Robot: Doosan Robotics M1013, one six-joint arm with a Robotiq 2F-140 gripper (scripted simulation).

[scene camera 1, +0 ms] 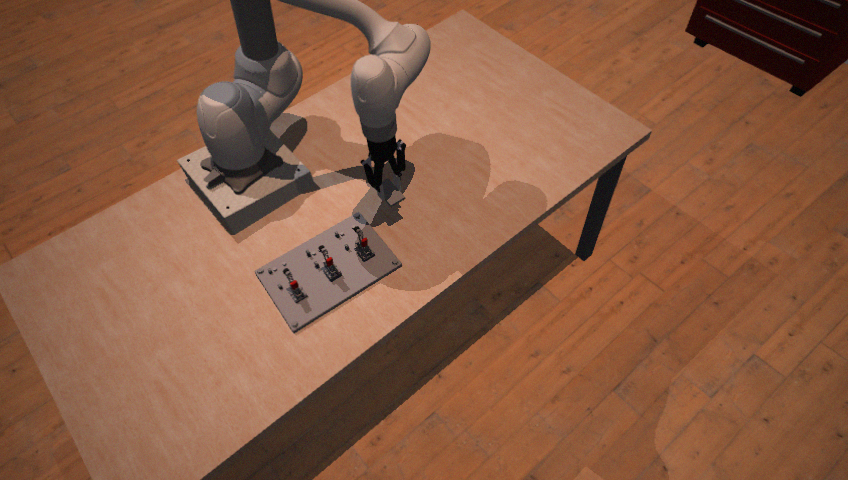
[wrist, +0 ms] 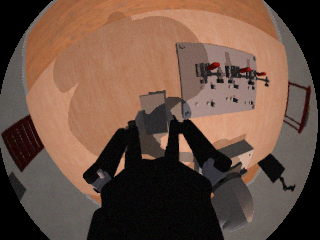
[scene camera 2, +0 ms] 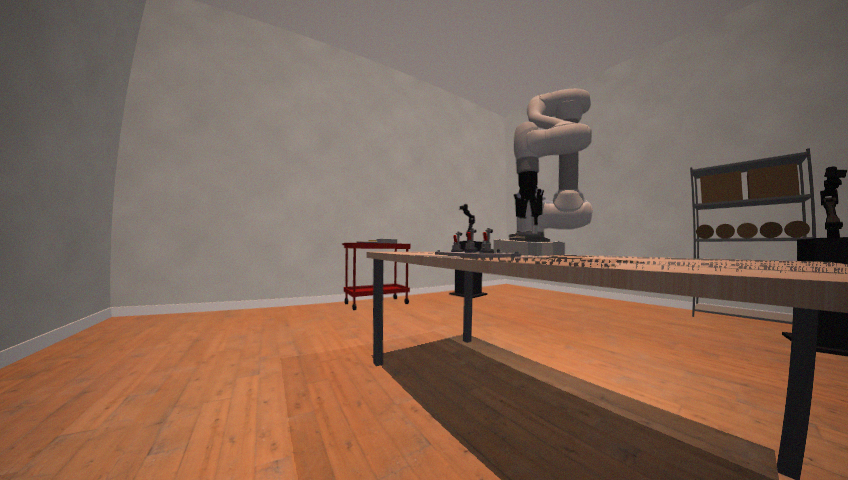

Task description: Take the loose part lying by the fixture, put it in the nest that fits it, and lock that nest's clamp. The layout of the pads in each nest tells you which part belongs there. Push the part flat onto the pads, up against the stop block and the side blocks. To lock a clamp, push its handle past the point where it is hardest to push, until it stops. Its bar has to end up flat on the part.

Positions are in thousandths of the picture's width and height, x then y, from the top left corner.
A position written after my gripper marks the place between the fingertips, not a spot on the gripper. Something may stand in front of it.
my gripper: scene camera 1 459,401; wrist 483,477; scene camera 2 623,489
